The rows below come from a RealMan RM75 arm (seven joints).
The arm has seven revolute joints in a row. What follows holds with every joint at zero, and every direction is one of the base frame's. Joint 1 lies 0.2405 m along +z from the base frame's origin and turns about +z. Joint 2 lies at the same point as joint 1 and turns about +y. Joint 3 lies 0.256 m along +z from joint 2 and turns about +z. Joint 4 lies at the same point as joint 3 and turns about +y. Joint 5 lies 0.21 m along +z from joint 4 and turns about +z. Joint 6 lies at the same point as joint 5 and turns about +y. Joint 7 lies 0.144 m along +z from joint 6 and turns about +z. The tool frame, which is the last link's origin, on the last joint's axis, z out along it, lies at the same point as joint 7; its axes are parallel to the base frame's.
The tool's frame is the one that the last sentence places.
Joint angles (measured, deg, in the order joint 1, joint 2, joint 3, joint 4, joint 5, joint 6, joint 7), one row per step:
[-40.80 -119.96 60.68 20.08 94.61 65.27 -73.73]
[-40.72 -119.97 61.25 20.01 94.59 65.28 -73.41]
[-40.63 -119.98 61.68 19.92 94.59 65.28 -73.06]
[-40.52 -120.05 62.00 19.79 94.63 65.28 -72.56]
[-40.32 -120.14 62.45 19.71 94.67 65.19 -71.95]
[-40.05 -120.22 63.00 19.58 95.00 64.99 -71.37]
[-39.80 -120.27 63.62 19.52 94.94 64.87 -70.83]
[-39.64 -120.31 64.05 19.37 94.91 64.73 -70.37]
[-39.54 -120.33 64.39 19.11 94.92 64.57 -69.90]
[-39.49 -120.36 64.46 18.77 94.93 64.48 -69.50]
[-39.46 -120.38 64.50 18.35 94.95 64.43 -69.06]
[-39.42 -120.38 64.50 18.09 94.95 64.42 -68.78]
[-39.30 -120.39 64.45 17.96 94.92 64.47 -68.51]
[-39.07 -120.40 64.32 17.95 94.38 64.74 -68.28]
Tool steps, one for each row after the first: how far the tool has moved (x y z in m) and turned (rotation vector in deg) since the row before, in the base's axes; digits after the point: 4 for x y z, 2 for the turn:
[-0.0006 -0.0015 -0.0014 -0.31 0.41 -0.43]
[-0.0008 -0.0014 -0.0012 -0.23 0.36 -0.36]
[-0.0008 -0.0017 -0.0015 -0.19 0.33 -0.40]
[-0.0013 -0.0020 -0.0018 -0.17 0.48 -0.47]
[-0.0025 -0.0028 -0.0023 -0.34 0.82 -0.43]
[-0.0016 -0.0022 -0.0016 -0.20 0.51 -0.42]
[-0.0014 -0.0017 -0.0014 -0.16 0.41 -0.27]
[-0.0016 -0.0016 -0.0014 -0.16 0.42 -0.22]
[-0.0013 -0.0013 -0.0012 -0.10 0.20 -0.04]
[-0.0014 -0.0015 -0.0012 -0.15 0.18 -0.04]
[-0.0010 -0.0010 -0.0006 -0.07 0.09 0.00]
[-0.0009 -0.0009 -0.0003 0.01 -0.01 -0.01]
[-0.0001 -0.0005 0.0007 0.25 -0.59 0.18]

